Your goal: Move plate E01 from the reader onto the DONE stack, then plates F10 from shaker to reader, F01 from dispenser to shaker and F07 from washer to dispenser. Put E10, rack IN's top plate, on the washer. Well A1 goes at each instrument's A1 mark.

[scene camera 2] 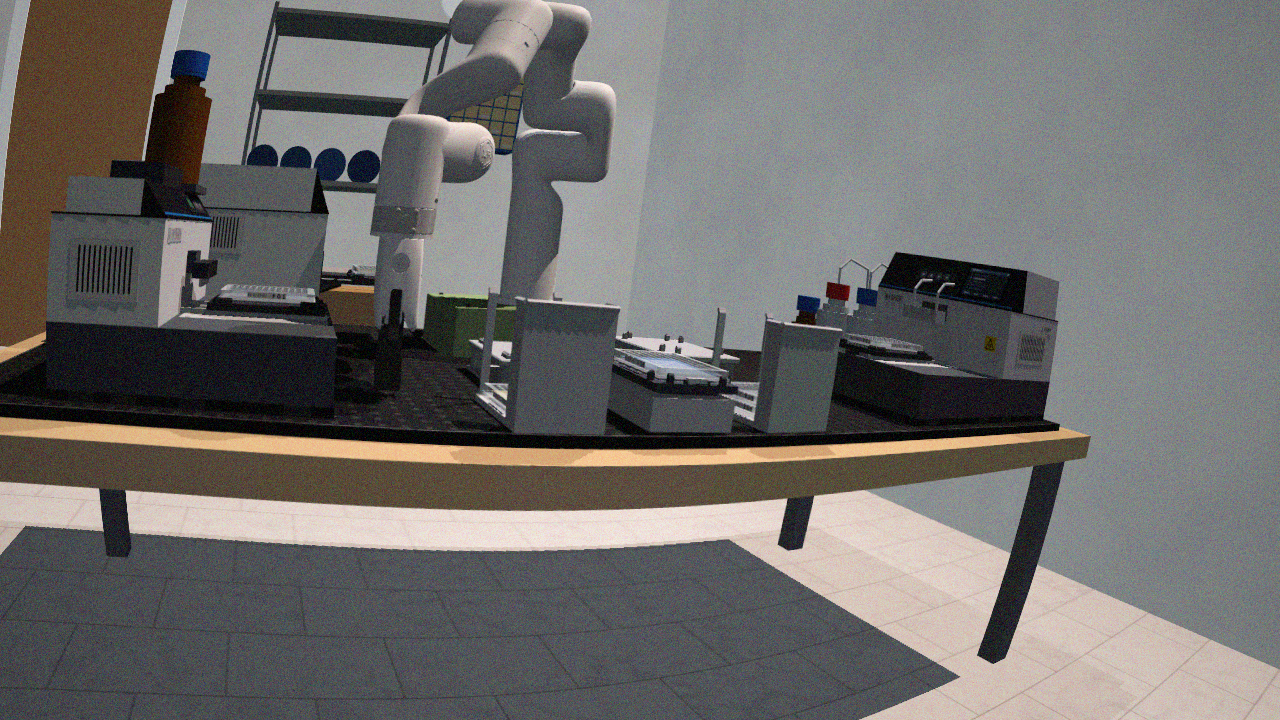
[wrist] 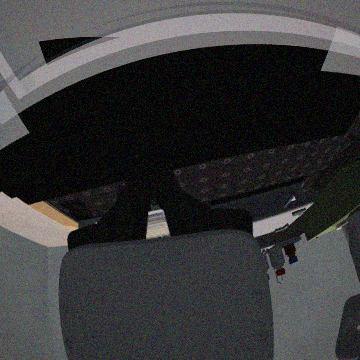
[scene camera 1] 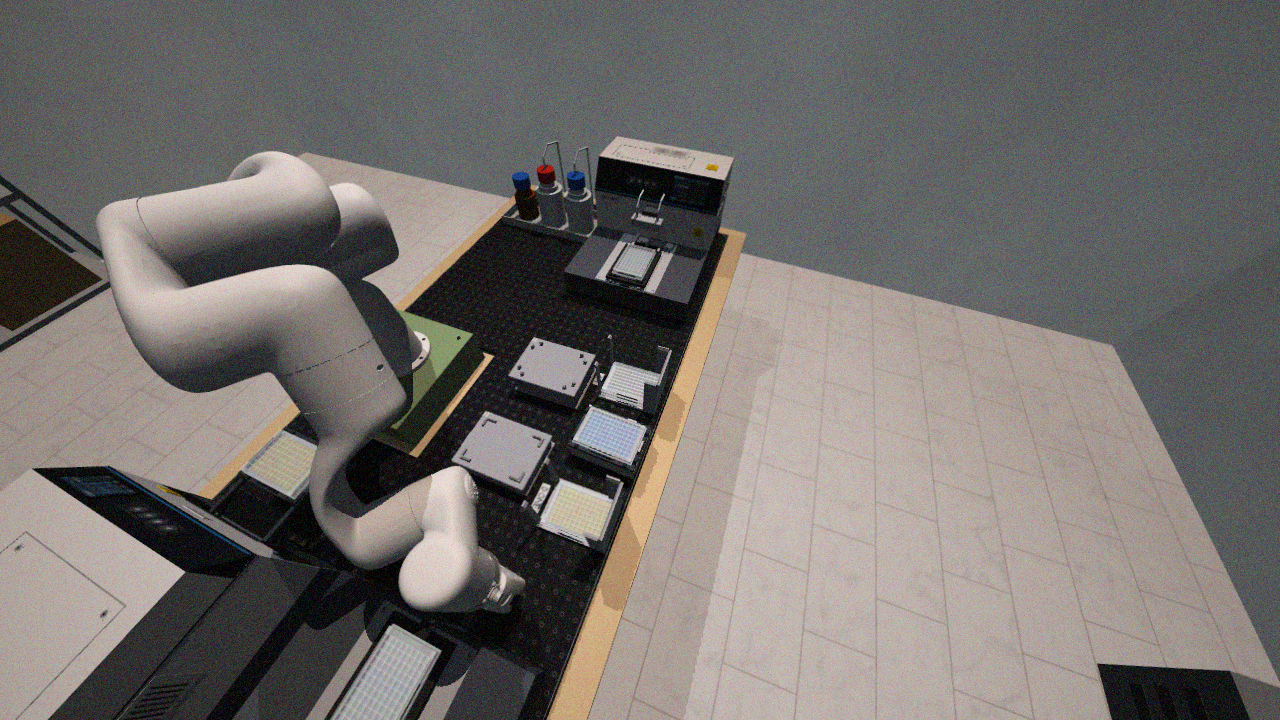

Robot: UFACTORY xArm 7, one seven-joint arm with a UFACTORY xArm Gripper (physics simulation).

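Pixels of known places: gripper, between the fingertips: [scene camera 2: 386, 388] [wrist: 149, 146]; arm's base, origin of its link: [wrist: 353, 215] [scene camera 1: 402, 354].
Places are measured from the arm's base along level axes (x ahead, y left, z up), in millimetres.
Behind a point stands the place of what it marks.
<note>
My gripper [scene camera 2: 387, 380] {z -69, x 424, y -339 mm} [wrist: 153, 186] is shut and empty. It hangs low over the black deck [scene camera 1: 500, 269] {z -77, x -5, y 408 mm}, just right of the reader [scene camera 2: 116, 269] {z 55, x 525, y -671 mm}; in scene camera 1 the wrist hides the fingers. A white well plate [scene camera 1: 389, 676] {z 29, x 360, y -477 mm} [scene camera 2: 263, 293] {z 28, x 400, y -502 mm} lies on the reader's tray, apart from the fingers. The washer [scene camera 1: 663, 170] {z 189, x 434, y 644 mm} [scene camera 2: 966, 313] {z 97, x 490, y 601 mm} at the far end holds a plate [scene camera 1: 633, 262] {z 25, x 413, y 447 mm}. A bluish plate [scene camera 1: 609, 436] {z -14, x 516, y -40 mm} [scene camera 2: 669, 365] {z -8, x 552, y -58 mm} sits on a low box between two white-walled racks. One rack holds a white plate [scene camera 1: 626, 383] {z -42, x 503, y 108 mm}, the other a cream plate [scene camera 1: 577, 510] {z -55, x 501, y -185 mm}. Another cream plate [scene camera 1: 282, 463] {z 44, x -4, y -289 mm} sits left of the arm.
Two bare grey platforms [scene camera 1: 552, 367] {z -17, x 333, y 82 mm} [scene camera 1: 503, 450] {z -36, x 317, y -125 mm} stand mid-deck. Capped bottles [scene camera 1: 547, 192] {z 49, x 56, y 664 mm} stand left of the washer. The arm's green base [scene camera 1: 443, 357] {z 1, x 94, y 22 mm} is at the left edge. A brown bottle [scene camera 2: 179, 116] {z 240, x 283, y -658 mm} tops the reader. A shelf unit [scene camera 2: 357, 26] stands behind the table.
</note>
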